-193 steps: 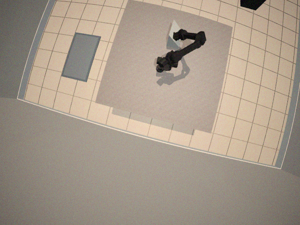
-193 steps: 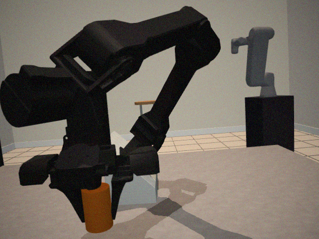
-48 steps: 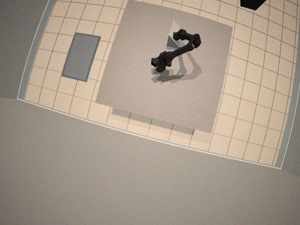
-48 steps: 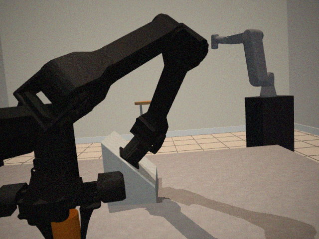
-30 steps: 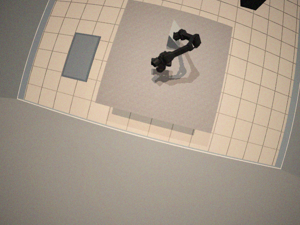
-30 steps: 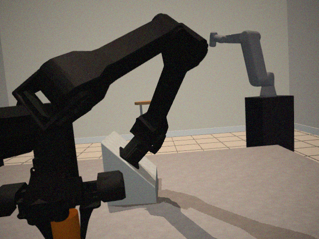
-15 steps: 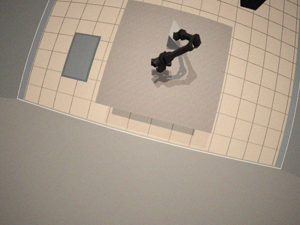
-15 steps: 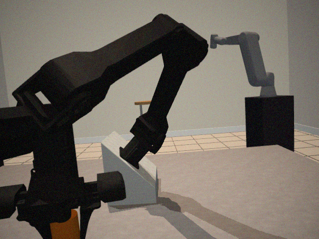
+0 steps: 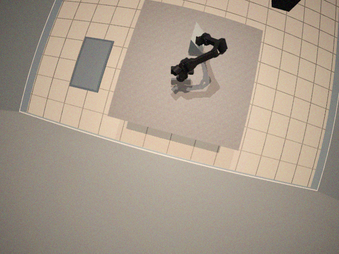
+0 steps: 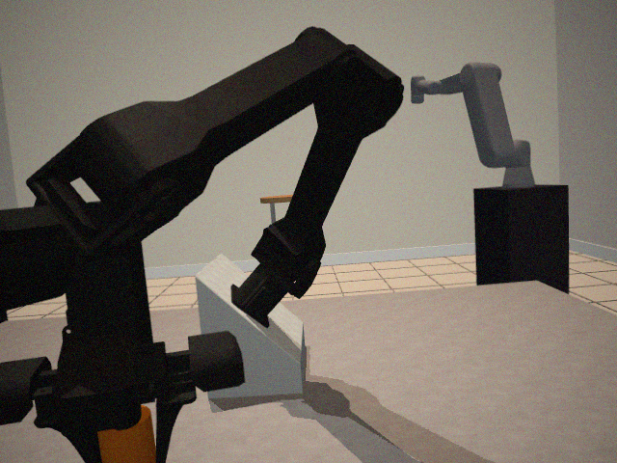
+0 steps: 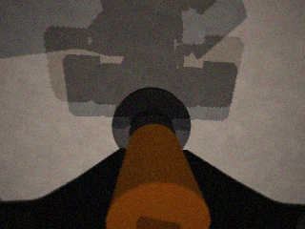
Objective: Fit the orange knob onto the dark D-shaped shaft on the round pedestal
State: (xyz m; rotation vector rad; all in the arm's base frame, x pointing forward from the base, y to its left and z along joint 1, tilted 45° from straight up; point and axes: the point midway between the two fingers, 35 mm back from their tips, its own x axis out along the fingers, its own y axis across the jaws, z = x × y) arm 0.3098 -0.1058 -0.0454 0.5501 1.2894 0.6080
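Now: the orange knob 20 mm above my gripper tip. From my gripper tip the other things lie so: dark round pedestal (40 mm below).
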